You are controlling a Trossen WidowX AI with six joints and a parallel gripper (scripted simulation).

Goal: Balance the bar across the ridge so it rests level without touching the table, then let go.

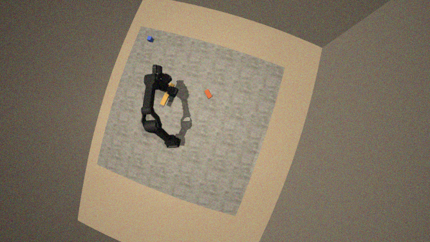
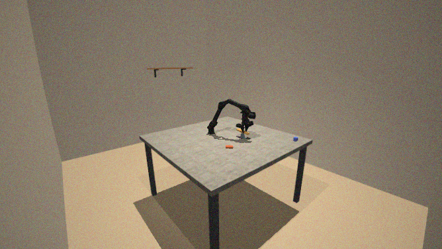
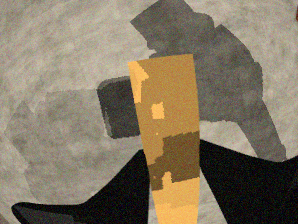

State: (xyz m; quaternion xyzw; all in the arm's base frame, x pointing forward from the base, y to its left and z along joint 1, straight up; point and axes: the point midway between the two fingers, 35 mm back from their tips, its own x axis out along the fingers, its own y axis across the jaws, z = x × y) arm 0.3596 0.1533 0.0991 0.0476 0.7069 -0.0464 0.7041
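The yellow-orange bar is 30 mm behind my gripper tip. Round my gripper tip: orange ridge block 280 mm to the right, 70 mm ahead, 60 mm below; small blue cube 380 mm ahead, 350 mm to the left, 50 mm below.
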